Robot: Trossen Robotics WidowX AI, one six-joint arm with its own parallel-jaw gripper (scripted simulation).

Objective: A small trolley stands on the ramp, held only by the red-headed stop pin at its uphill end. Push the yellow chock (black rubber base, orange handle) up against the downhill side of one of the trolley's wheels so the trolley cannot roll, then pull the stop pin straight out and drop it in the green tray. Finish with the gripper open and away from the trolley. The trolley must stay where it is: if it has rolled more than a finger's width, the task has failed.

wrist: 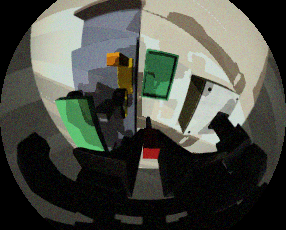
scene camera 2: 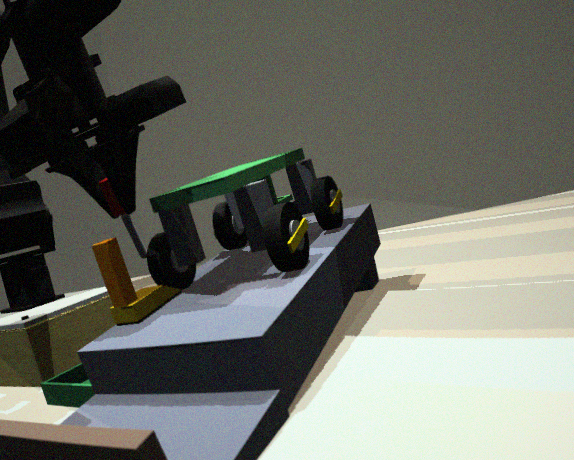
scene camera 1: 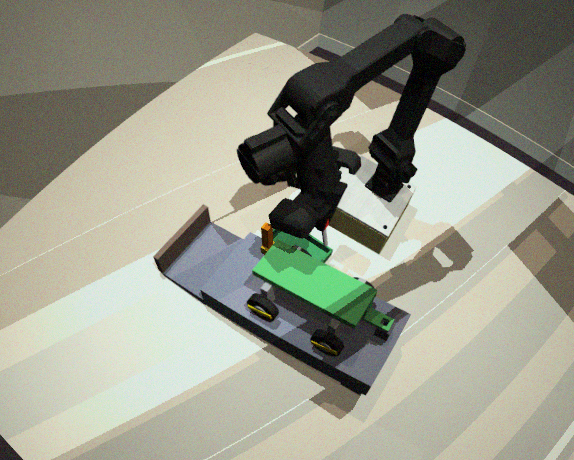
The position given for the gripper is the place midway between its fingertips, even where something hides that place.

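Note:
The gripper (scene camera 2: 124, 214), (wrist: 149, 131), (scene camera 1: 323, 226) is carrying a red-headed stop pin (scene camera 2: 114, 205). There's a trolley (scene camera 2: 252, 212), (wrist: 78, 113), (scene camera 1: 346, 299), and a ramp (scene camera 1: 357, 366), (wrist: 91, 76). You'd also see a yellow chock (scene camera 2: 129, 307), a brown end wall (scene camera 1: 166, 256) and a green tray (wrist: 159, 66).

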